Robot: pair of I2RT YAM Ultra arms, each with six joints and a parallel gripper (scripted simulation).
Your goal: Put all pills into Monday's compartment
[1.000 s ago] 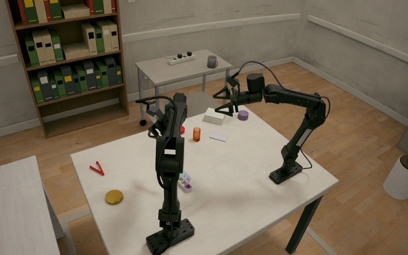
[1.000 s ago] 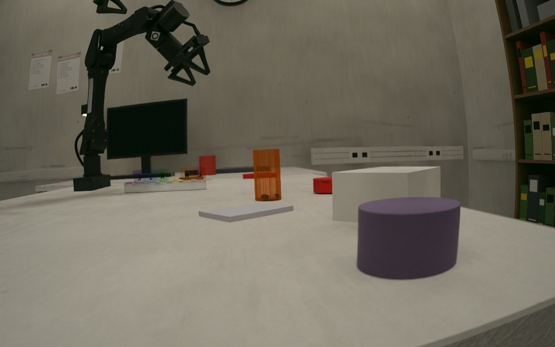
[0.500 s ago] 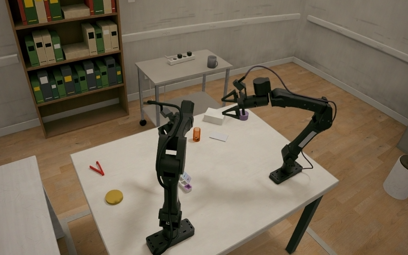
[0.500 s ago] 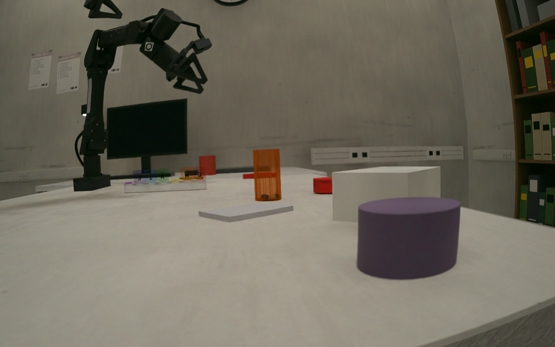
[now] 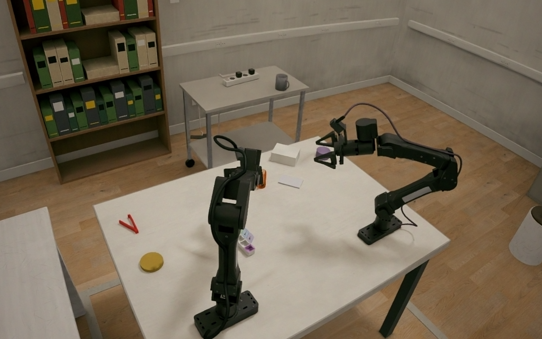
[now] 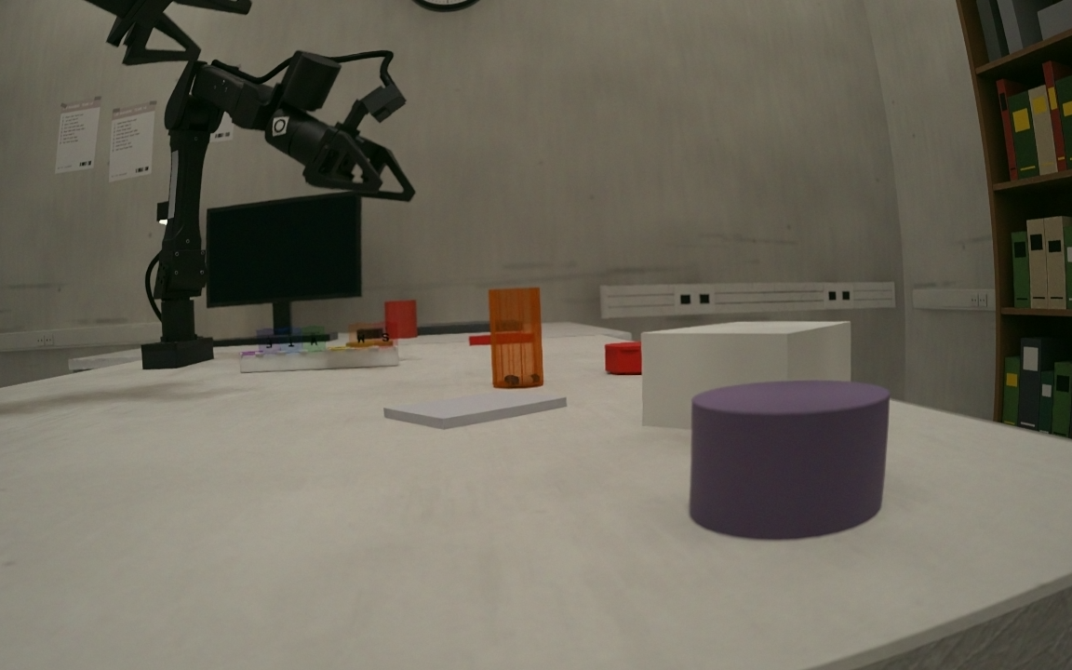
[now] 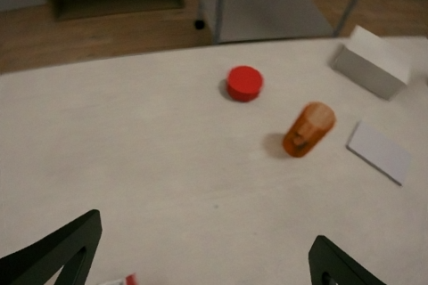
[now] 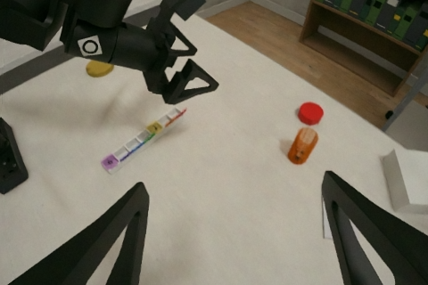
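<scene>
Now: left hand 11 cm short of the orange pill bottle, 17 cm to the left of it and 18 cm above it. Round my left hand: flat white card 6 cm ahead, 31 cm to the right, 19 cm below; red cap 22 cm ahead, 13 cm to the right, 18 cm below; yellow disc 6 cm behind, 41 cm to the left, 19 cm below.
</scene>
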